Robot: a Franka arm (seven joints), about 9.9 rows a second.
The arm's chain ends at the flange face. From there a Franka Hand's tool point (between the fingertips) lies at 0.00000 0.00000 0.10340 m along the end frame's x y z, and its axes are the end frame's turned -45 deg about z.
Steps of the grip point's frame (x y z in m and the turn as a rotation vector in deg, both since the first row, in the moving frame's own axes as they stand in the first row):
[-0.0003, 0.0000, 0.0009, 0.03, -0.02, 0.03]
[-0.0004, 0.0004, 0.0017, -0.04, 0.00, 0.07]
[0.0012, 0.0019, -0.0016, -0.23, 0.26, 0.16]
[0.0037, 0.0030, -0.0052, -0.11, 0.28, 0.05]
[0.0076, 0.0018, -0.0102, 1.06, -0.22, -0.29]
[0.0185, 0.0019, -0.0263, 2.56, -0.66, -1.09]
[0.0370, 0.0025, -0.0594, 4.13, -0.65, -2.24]
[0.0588, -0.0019, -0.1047, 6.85, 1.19, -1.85]
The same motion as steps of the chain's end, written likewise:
[-0.0001, 0.0002, 0.0009, 0.01, -0.04, 0.03]
[-0.0001, 0.0005, 0.0017, -0.03, 0.03, 0.07]
[0.0016, 0.0005, -0.0016, 0.02, 0.35, 0.16]
[0.0042, -0.0003, -0.0052, 0.12, 0.28, 0.05]
[0.0083, -0.0030, -0.0102, 0.59, -0.91, -0.29]
[0.0186, -0.0094, -0.0262, 1.34, -2.28, -1.09]
[0.0341, -0.0201, -0.0591, 2.46, -3.38, -2.24]
[0.0476, -0.0328, -0.1039, 5.69, -4.00, -1.85]

